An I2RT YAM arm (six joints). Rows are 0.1 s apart.
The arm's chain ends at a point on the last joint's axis. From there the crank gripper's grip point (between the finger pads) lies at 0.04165 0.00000 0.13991 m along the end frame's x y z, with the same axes.
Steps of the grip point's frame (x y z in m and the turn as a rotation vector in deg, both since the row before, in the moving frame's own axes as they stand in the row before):
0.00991 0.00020 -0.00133 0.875 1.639 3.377
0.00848 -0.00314 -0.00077 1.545 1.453 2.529
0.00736 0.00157 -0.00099 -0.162 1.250 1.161
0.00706 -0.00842 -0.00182 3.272 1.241 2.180
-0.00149 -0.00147 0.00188 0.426 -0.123 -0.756
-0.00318 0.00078 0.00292 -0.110 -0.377 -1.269
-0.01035 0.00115 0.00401 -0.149 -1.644 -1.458
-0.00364 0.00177 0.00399 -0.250 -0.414 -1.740
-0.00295 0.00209 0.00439 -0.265 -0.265 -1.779
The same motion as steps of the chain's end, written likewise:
0.00594 -0.00024 -0.00008 0.875 1.639 3.377
0.00490 -0.00130 0.00036 1.545 1.453 2.529
0.00433 0.00030 -0.00005 -0.162 1.250 1.161
0.00392 -0.00210 -0.00070 3.272 1.241 2.180
-0.00118 0.00012 0.00180 0.426 -0.123 -0.756
-0.00225 0.00142 0.00265 -0.110 -0.377 -1.269
-0.00631 0.00179 0.00287 -0.149 -1.644 -1.458
-0.00262 0.00241 0.00369 -0.250 -0.414 -1.740
-0.00229 0.00273 0.00420 -0.265 -0.265 -1.779

